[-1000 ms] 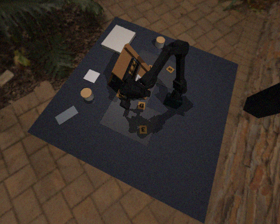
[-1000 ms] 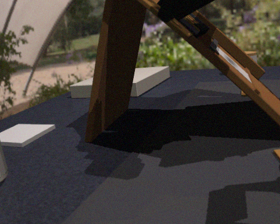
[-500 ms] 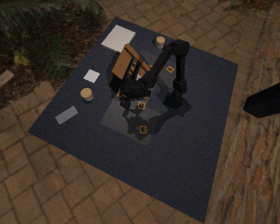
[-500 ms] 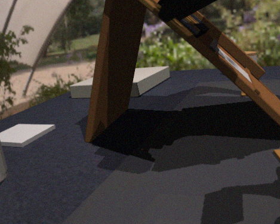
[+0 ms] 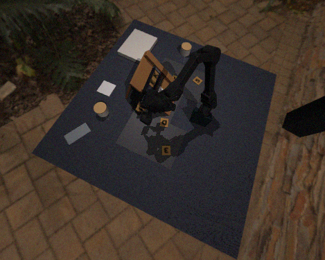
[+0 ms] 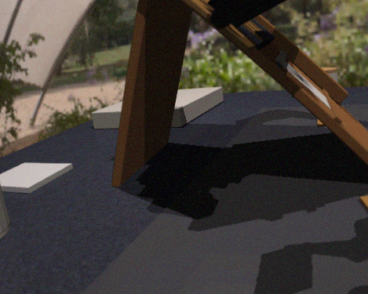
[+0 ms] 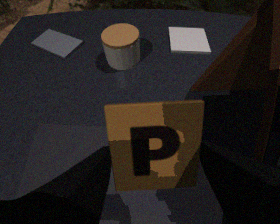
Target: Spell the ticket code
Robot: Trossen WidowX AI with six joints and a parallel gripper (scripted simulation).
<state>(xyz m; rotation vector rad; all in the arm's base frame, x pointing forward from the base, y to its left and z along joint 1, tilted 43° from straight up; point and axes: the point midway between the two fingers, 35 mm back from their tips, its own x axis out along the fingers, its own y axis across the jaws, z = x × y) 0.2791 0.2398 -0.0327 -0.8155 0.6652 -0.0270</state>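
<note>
Right now my gripper tip is 18 cm to the left of the white ticket, 7 cm above it and 2 cm past it. Round my gripper tip: grey card (31 cm to the left, 29 cm ahead, 17 cm below); then letter tile (right at my gripper tip); then white card (35 cm ahead, 17 cm below, 5 cm to the right).
</note>
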